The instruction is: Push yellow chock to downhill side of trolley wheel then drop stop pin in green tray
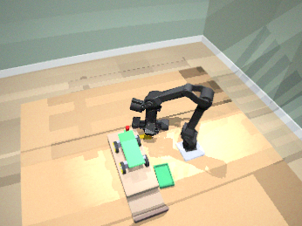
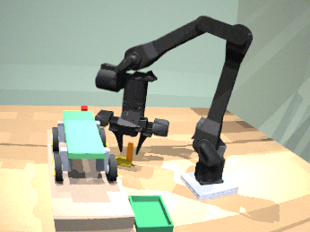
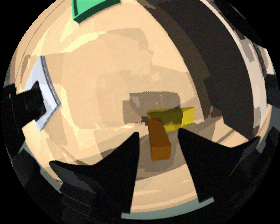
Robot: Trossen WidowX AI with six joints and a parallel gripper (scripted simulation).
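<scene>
Now: the red-headed stop pin 12 cm ahead of my gripper tip, 10 cm above it and 4 cm to the left of it. Also, from my gripper tip: trolley: 16 cm to the left, 12 cm ahead, 8 cm above; chock: 2 cm below, 2 cm ahead.
</scene>
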